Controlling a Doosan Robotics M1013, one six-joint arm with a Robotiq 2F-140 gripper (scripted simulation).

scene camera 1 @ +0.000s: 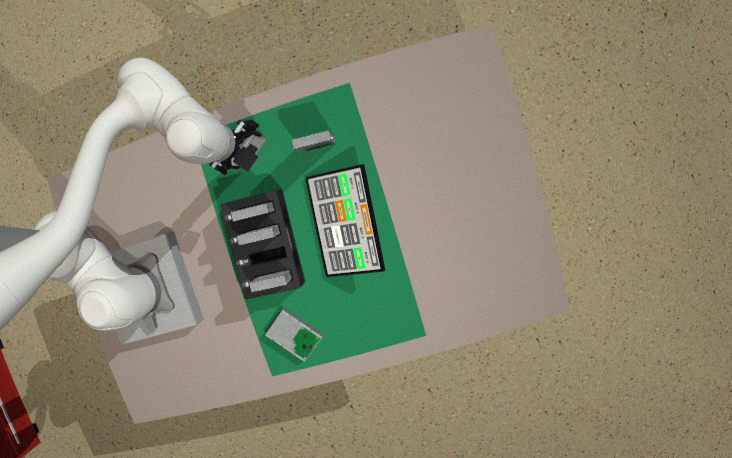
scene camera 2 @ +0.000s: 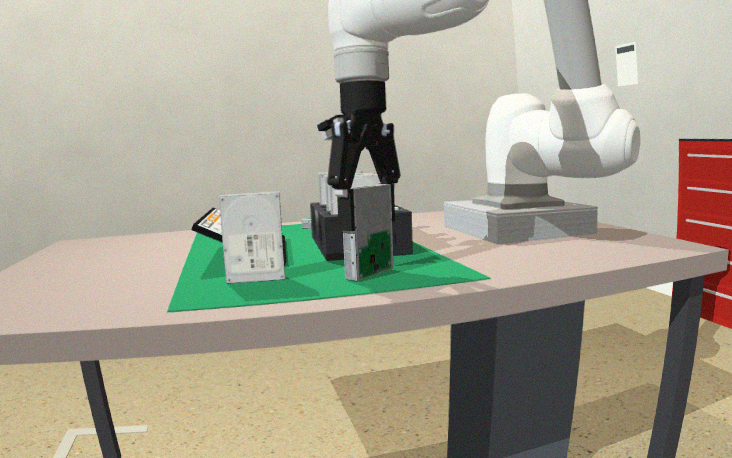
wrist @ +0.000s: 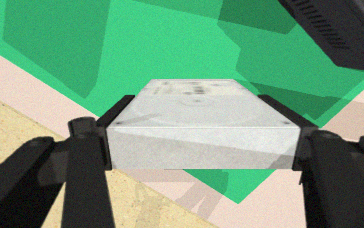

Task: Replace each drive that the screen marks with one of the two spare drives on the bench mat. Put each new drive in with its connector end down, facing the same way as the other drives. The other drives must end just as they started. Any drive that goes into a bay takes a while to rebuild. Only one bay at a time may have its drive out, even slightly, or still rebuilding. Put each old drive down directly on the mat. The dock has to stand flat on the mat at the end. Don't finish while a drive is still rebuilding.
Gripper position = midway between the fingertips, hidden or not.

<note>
I see my gripper (scene camera 2: 368,225), a spare drive (scene camera 2: 251,225), a spare drive (scene camera 2: 368,250), a spare drive (scene camera 1: 299,338) and a green mat (scene camera 2: 202,285).
My gripper is seen too in the wrist view (wrist: 195,109). The green mat shows as well in the wrist view (wrist: 95,60).
</note>
